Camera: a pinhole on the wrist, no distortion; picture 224 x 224 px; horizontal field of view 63.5 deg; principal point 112.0 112.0 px. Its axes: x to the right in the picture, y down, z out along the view. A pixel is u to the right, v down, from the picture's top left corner.
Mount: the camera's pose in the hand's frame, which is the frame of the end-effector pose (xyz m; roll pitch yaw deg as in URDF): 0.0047 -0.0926 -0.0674 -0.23 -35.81 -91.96
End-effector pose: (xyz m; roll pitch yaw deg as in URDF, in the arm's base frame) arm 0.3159 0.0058 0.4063 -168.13 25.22 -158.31
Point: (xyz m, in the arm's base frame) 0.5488 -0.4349 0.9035
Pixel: behind the camera
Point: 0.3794 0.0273 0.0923
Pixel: 154.4 140.3
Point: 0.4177 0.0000 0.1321
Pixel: 173.0 123.9
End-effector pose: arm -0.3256 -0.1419 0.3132 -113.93 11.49 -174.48
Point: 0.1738 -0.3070 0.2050
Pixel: outside the picture
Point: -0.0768 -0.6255 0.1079
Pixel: 202.4 58.8
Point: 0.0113 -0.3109 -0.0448
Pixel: 91.3 27.7
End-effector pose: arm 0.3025 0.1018 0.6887 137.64 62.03 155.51
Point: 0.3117 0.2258 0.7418
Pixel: 8.1 77.6
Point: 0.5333 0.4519 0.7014
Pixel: 88.2 91.0
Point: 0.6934 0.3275 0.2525
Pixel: 211.1 193.1
